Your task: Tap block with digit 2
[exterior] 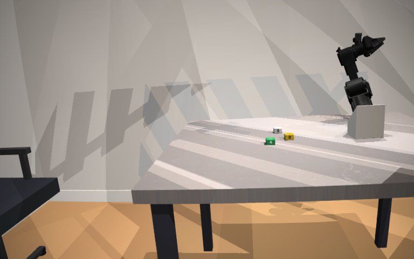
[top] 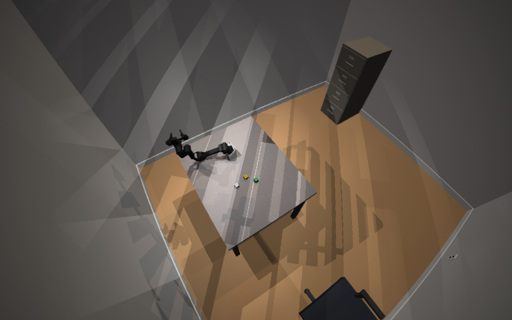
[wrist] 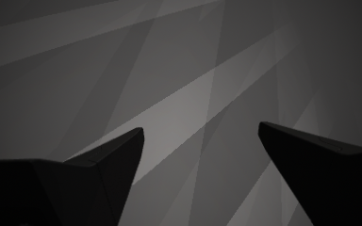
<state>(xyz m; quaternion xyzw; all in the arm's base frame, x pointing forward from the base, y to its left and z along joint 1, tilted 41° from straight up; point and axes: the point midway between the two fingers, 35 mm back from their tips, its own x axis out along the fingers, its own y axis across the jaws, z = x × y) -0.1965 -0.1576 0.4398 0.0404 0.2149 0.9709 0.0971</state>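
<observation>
Now: gripper tip 520 mm short of the white block printed 2, 350 mm above it and 320 mm to the right of it. Also, from my gripper tip: green block printed 4: 540 mm ahead, 500 mm to the left, 350 mm below; then yellow block printed 3: 470 mm ahead, 430 mm to the left, 350 mm below.
</observation>
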